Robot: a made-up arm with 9 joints. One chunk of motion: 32 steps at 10 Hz.
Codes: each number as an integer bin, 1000 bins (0 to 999) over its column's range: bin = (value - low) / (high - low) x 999, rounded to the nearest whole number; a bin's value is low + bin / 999 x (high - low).
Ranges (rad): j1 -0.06..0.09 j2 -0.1..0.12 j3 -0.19..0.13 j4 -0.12..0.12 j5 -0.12..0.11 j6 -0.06..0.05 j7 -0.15..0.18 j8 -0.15..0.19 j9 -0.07..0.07
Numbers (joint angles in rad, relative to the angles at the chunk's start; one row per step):
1: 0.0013 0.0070 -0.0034 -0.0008 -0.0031 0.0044 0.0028 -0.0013 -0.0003
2: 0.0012 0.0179 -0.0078 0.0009 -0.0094 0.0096 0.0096 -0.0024 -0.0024
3: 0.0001 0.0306 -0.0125 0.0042 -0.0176 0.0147 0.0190 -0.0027 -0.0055
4: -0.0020 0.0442 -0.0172 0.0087 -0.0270 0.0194 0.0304 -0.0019 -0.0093
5: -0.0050 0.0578 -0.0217 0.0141 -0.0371 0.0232 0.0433 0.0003 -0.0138
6: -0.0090 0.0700 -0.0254 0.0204 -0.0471 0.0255 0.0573 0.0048 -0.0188
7: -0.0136 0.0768 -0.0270 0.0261 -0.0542 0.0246 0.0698 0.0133 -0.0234
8: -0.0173 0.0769 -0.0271 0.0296 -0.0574 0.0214 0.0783 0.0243 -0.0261
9: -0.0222 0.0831 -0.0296 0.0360 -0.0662 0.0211 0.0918 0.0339 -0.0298
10: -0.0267 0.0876 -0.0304 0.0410 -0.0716 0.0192 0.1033 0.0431 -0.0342
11: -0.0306 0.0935 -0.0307 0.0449 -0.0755 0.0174 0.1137 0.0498 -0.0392
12: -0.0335 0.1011 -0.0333 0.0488 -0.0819 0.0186 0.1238 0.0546 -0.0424
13: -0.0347 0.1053 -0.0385 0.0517 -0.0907 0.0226 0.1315 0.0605 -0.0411
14: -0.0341 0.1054 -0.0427 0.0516 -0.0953 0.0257 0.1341 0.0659 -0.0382
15: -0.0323 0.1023 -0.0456 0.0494 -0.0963 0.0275 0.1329 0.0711 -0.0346
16: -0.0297 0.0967 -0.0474 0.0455 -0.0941 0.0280 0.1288 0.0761 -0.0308
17: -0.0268 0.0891 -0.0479 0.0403 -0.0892 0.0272 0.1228 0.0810 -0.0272
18: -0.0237 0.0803 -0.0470 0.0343 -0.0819 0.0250 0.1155 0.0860 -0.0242
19: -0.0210 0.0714 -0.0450 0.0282 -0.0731 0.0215 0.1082 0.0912 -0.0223
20: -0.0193 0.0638 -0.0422 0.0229 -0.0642 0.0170 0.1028 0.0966 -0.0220
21: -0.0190 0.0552 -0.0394 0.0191 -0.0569 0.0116 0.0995 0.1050 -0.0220
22: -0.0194 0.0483 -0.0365 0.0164 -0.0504 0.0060 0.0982 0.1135 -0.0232
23: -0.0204 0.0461 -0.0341 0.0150 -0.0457 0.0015 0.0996 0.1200 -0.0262
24: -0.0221 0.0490 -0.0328 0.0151 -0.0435 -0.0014 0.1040 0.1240 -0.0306
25: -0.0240 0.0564 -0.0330 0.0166 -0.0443 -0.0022 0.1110 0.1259 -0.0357
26: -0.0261 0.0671 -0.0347 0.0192 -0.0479 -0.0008 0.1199 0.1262 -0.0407
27: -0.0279 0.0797 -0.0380 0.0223 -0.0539 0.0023 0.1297 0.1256 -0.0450
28: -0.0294 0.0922 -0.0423 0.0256 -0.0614 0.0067 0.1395 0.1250 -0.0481
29: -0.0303 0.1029 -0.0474 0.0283 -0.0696 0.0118 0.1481 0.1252 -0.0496
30: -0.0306 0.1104 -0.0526 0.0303 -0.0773 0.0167 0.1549 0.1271 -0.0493
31: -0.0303 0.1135 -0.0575 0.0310 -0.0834 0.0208 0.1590 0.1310 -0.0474
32: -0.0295 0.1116 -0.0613 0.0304 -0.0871 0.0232 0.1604 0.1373 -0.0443
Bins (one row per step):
1: 408 486 583 496 508 585 463 437 497
2: 408 535 569 503 480 632 483 434 482
3: 400 593 554 517 445 678 512 433 460
4: 386 655 539 536 404 721 546 435 433
5: 366 717 525 558 360 756 585 442 401
6: 340 772 514 584 317 776 628 455 365
7: 309 803 509 608 286 768 665 480 333
8: 284 803 509 623 272 739 691 512 313
9: 252 831 501 649 234 737 732 540 287
10: 222 852 498 670 210 719 767 567 255
11: 196 879 497 686 193 703 798 587 220
12: 176 913 489 703 165 714 829 601 197
13: 168 932 473 715 127 750 852 618 206
14: 172 933 460 714 107 778 860 634 227
15: 184 919 451 705 103 795 856 650 253
16: 202 893 445 689 112 799 844 664 280
17: 221 859 444 667 134 792 826 679 305
18: 242 819 446 642 165 772 804 693 327
19: 260 778 453 617 204 740 782 709 340
20: 271 744 461 595 242 699 765 725 343
21: 273 705 470 579 274 650 755 749 343
22: 270 673 479 568 302 599 751 774 334
23: 264 663 487 562 323 559 756 793 313
24: 252 677 491 562 332 532 769 805 281
25: 240 710 490 569 329 525 790 811 245
26: 226 759 485 579 313 538 817 812 209
27: 214 816 475 592 287 566 847 810 178
28: 204 873 461 606 255 606 876 808 156
29: 198 921 445 617 219 652 902 809 146
30: 196 955 429 626 185 697 923 814 148
31: 198 969 414 629 159 734 935 826 161
32: 203 961 402 626 143 756 940 844 183

